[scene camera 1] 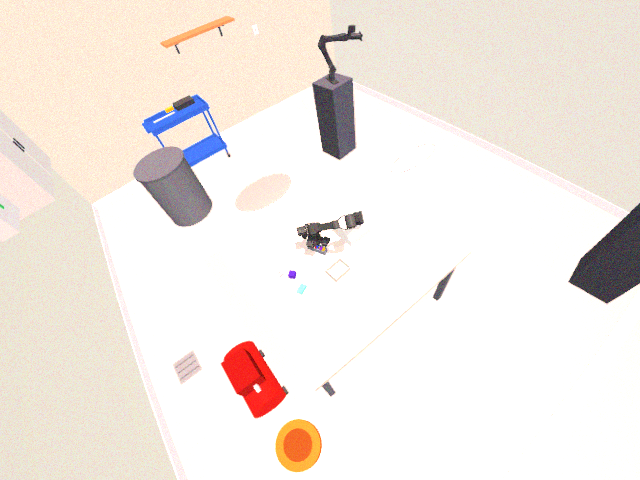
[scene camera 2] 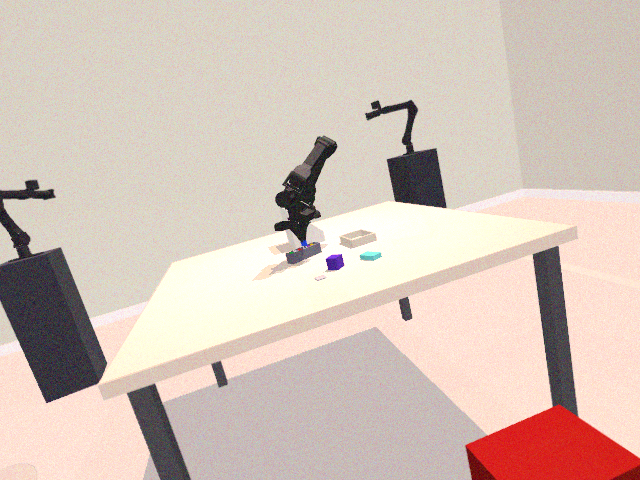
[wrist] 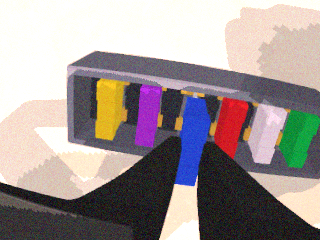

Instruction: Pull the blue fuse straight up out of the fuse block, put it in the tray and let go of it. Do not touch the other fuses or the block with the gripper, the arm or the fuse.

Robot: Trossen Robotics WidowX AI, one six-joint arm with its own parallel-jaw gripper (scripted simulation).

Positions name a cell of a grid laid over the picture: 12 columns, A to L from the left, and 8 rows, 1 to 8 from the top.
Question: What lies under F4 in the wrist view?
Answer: A purple fuse.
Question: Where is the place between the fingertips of the gripper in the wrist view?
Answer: H5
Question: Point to a white fuse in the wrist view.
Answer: At K5
